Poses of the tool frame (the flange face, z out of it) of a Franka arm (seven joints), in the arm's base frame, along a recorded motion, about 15 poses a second.
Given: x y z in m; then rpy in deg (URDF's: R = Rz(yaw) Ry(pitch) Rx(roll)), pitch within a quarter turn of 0, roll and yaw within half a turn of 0.
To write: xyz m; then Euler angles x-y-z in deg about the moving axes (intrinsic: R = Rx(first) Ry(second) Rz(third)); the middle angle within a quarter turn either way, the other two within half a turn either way. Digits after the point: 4 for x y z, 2 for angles.
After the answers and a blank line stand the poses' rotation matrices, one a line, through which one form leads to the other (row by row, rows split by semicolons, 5 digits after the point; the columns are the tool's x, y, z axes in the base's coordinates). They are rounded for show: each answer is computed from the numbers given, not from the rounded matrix.
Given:
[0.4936, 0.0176, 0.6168, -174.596, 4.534, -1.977]
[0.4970, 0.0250, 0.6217, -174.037, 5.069, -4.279]
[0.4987, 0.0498, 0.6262, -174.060, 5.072, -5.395]
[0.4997, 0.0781, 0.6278, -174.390, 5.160, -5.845]
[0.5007, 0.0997, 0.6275, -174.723, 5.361, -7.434]
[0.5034, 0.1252, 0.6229, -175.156, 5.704, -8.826]
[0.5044, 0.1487, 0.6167, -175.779, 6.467, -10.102]
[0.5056, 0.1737, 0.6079, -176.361, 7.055, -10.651]
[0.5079, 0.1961, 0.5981, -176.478, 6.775, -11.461]
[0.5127, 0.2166, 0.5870, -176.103, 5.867, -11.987]
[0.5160, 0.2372, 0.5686, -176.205, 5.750, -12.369]
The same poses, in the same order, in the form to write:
[0.4936, 0.0176, 0.6168, -174.43, -4.32, 2.40]
[0.4970, 0.0250, 0.6217, -173.66, -4.58, 4.80]
[0.4987, 0.0498, 0.6262, -173.59, -4.46, 5.91]
[0.4997, 0.0781, 0.6278, -173.88, -4.54, 6.34]
[0.5007, 0.0997, 0.6275, -174.06, -4.61, 7.92]
[0.5034, 0.1252, 0.6229, -174.32, -4.87, 9.31]
[0.5044, 0.1487, 0.6167, -174.69, -5.61, 10.60]
[0.5056, 0.1737, 0.6079, -175.09, -6.24, 11.14]
[0.5079, 0.1961, 0.5981, -175.18, -5.92, 11.92]
[0.5127, 0.2166, 0.5870, -174.95, -4.91, 12.40]
[0.5160, 0.2372, 0.5686, -175.05, -4.79, 12.77]

0.99628 -0.04179 -0.07540; -0.03439 -0.99471 0.09684; -0.07905 -0.09388 -0.99244
0.99331 -0.08336 -0.07988; -0.07432 -0.99113 0.11015; -0.08836 -0.10348 -0.99070
0.99167 -0.10263 -0.07781; -0.09365 -0.98936 0.11130; -0.08841 -0.10308 -0.99074
0.99077 -0.11010 -0.07909; -0.10142 -0.98914 0.10636; -0.08994 -0.09736 -0.99118
0.98726 -0.13736 -0.08035; -0.12882 -0.98628 0.10324; -0.09343 -0.09157 -0.99141
0.98327 -0.16118 -0.08491; -0.15267 -0.98334 0.09864; -0.09939 -0.08402 -0.99149
0.97823 -0.18309 -0.09767; -0.17428 -0.98037 0.09216; -0.11263 -0.07314 -0.99094
0.97533 -0.19211 -0.10873; -0.18343 -0.97935 0.08503; -0.12282 -0.06299 -0.99043
0.97322 -0.20543 -0.10319; -0.19731 -0.97677 0.08360; -0.11797 -0.06100 -0.99114
0.97307 -0.21401 -0.08564; -0.20660 -0.97449 0.08766; -0.10222 -0.06761 -0.99246
0.97187 -0.22021 -0.08347; -0.21313 -0.97323 0.08606; -0.10019 -0.06585 -0.99279

